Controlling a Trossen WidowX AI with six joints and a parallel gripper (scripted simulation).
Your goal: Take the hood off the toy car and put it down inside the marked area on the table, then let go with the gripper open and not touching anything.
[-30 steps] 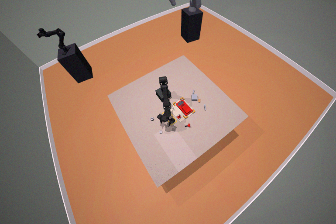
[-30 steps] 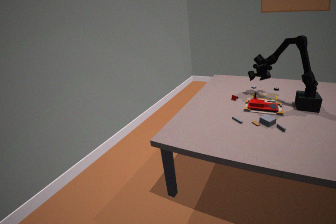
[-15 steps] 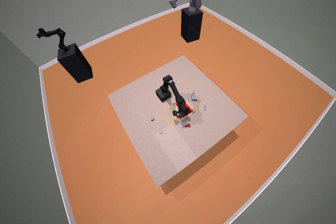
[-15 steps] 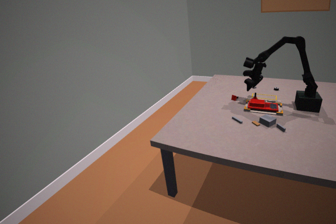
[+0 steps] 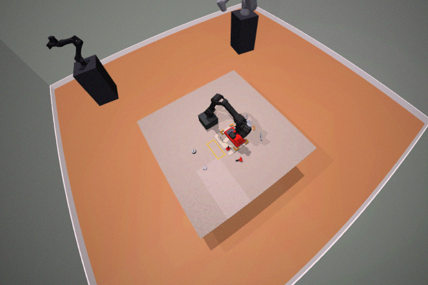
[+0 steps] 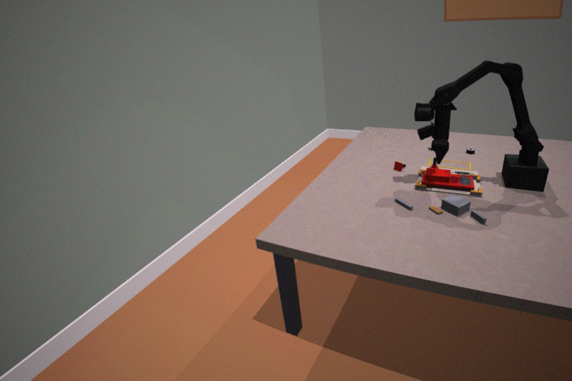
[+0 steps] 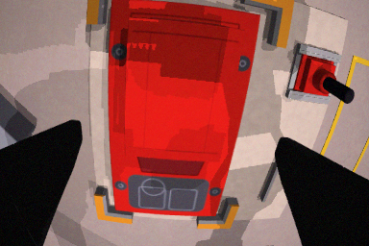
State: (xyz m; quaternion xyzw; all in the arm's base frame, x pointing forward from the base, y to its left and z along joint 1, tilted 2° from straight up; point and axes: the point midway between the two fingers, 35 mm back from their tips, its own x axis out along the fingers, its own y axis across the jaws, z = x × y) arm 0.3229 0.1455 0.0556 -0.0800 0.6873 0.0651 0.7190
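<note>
Now: gripper tip 60 mm above the red hood. Also, from my gripper tip: orange piece 210 mm to the left, 100 mm below, 50 mm behind; black wheel 420 mm to the right, 100 mm below, 70 mm behind.
</note>
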